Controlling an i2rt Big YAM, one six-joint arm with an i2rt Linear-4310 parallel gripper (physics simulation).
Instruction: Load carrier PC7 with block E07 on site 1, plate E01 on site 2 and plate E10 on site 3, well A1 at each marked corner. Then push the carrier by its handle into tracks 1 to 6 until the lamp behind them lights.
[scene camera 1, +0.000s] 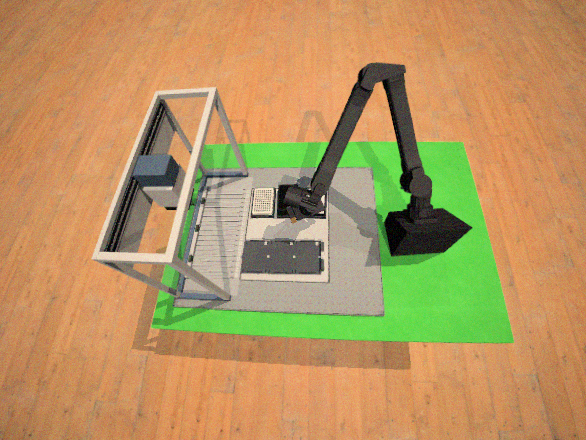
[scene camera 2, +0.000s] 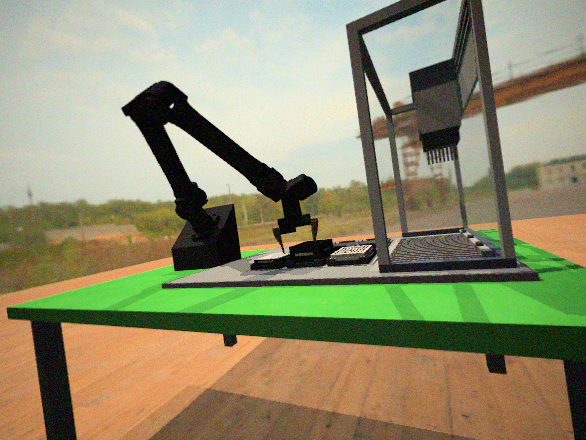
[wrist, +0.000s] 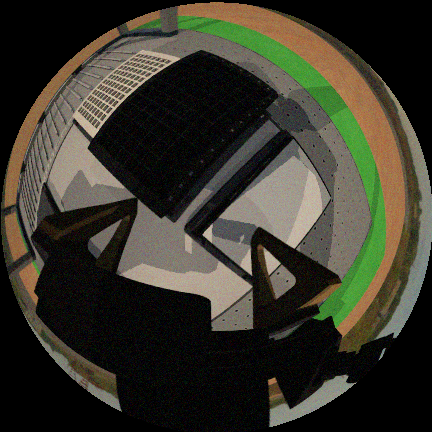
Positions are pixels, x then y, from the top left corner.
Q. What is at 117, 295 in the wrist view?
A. My gripper.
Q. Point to a dark carrier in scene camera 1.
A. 280, 256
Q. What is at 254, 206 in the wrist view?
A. A white-topped plate.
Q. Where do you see a perforated grey deck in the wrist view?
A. At 335, 239
